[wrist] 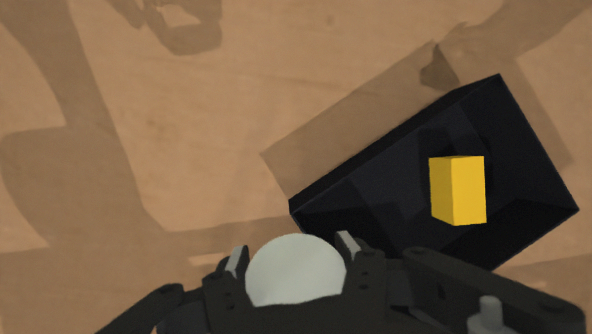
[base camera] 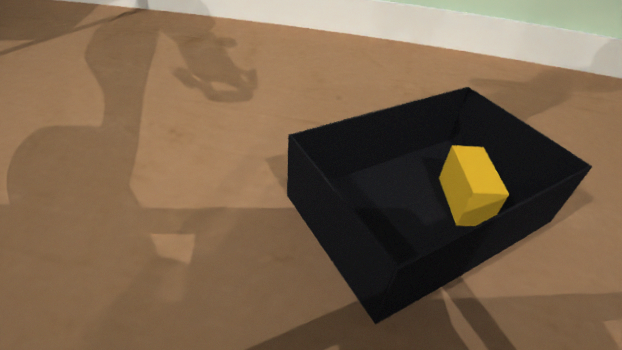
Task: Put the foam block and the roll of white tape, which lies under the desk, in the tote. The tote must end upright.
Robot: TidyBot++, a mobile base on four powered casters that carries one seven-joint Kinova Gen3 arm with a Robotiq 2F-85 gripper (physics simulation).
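Places are measured from the arm's base along level axes (x back, y right, z up), in metres.
Pixels of known places: gripper, between the fingertips: (wrist: 293, 255).
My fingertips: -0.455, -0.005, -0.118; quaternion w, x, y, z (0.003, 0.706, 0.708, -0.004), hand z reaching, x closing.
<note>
Ahead of a thing's pixels: the offset from my fingertips to its top centre, as dx, dy, dz. Level surfaces: height alone.
The black tote @(+0.037, +0.179, -0.179) (base camera: 330, 240) (wrist: 530, 150) stands upright on the floor, its open top facing up. The yellow foam block @(+0.024, +0.241, -0.216) (base camera: 475, 185) (wrist: 462, 192) is inside the tote, toward its right end. My gripper (wrist: 293, 255) is shut on the roll of white tape @(+0.011, +0.000, +0.046) (wrist: 296, 272), which shows as a pale round disc between the fingers in the wrist view. The gripper and tape are above the floor, beside the tote's left end in the wrist view, and hide part of its near side. The gripper itself does not show in the base camera view.
The wooden floor @(dz -0.279) (base camera: 225, 165) (wrist: 200, 125) carries shadows of the arm and base. A white baseboard (base camera: 350, 25) and a green wall (base camera: 550, 12) run behind the tote in the base camera view. The desk does not show in either view.
</note>
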